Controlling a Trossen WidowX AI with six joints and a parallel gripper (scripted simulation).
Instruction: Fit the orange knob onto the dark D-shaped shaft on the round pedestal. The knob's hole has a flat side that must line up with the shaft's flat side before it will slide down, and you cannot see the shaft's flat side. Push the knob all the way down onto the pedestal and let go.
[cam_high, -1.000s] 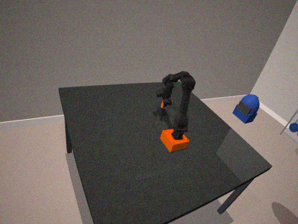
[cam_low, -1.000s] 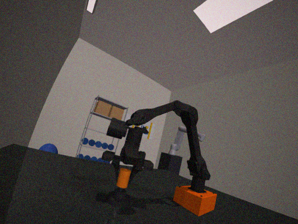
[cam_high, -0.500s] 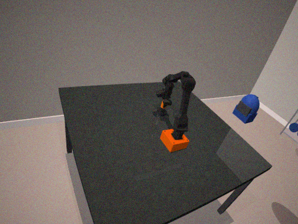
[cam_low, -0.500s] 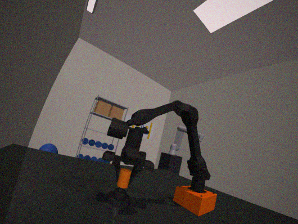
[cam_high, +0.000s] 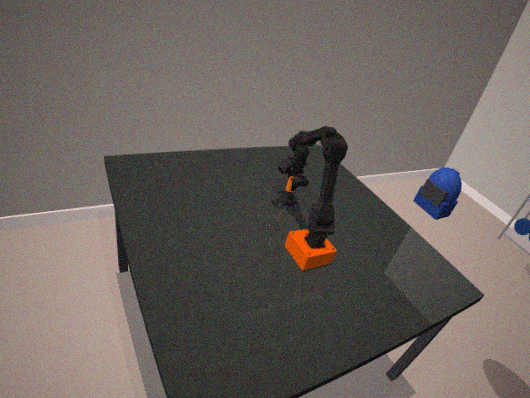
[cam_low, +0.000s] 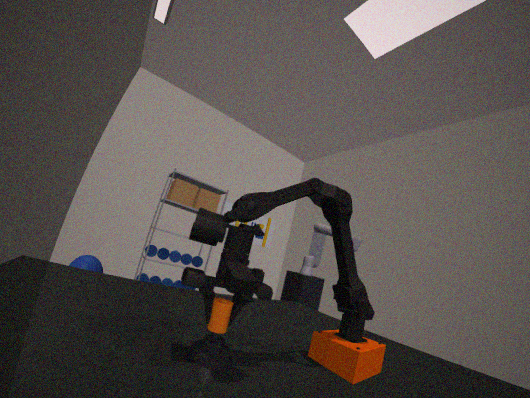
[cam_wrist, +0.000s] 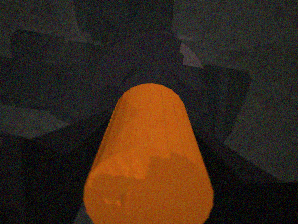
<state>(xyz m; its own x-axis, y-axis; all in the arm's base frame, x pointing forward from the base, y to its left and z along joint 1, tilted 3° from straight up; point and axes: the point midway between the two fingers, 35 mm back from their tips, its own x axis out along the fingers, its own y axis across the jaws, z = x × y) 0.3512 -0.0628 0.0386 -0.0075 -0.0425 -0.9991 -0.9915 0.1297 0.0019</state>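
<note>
Right now the orange knob is 2 cm above my gripper tip. Also, from my gripper tip: round pedestal 4 cm below.
</note>
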